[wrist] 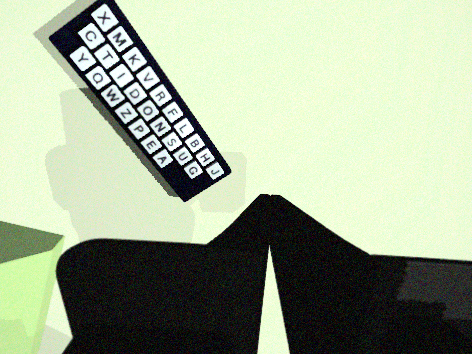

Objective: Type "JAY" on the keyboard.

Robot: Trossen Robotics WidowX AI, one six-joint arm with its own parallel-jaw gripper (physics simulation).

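Places are measured from the arm's base along level axes (x ahead, y left, z up), in metres.
Pixels of known places: gripper, fingertip midpoint: (268, 204).
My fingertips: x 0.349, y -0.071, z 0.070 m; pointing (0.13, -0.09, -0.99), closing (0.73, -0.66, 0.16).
Behind a point stands the place of what it marks.
A dark navy keyboard (186, 188) @(x 0.263, y -0.095, z -0.120 m) with white lettered keys lies tilted across the upper left of the wrist view. The J key (215, 171) @(x 0.302, y -0.100, z -0.115 m) is at its lower right end. The A key (161, 159) @(x 0.269, y -0.051, z -0.115 m) is at the lower end of the row along its left edge, and the Y key (82, 58) @(x 0.287, y 0.063, z -0.115 m) is at the upper end of that same row. My black gripper (268, 204) @(x 0.349, y -0.070, z 0.070 m) is shut, with its fingertips together and nothing between them. In the view its tips are below and to the right of the keyboard's J end, apart from it. Their height above the table cannot be told.
A light green block-like object (25, 280) @(x 0.077, y -0.047, z -0.086 m) with a darker green top part shows at the lower left edge, beside the left finger's dark body. The pale green table surface (360, 100) @(x 0.476, y -0.152, z -0.131 m) stretches to the right of the keyboard. A faint shadow of the arm falls below and left of the keyboard.
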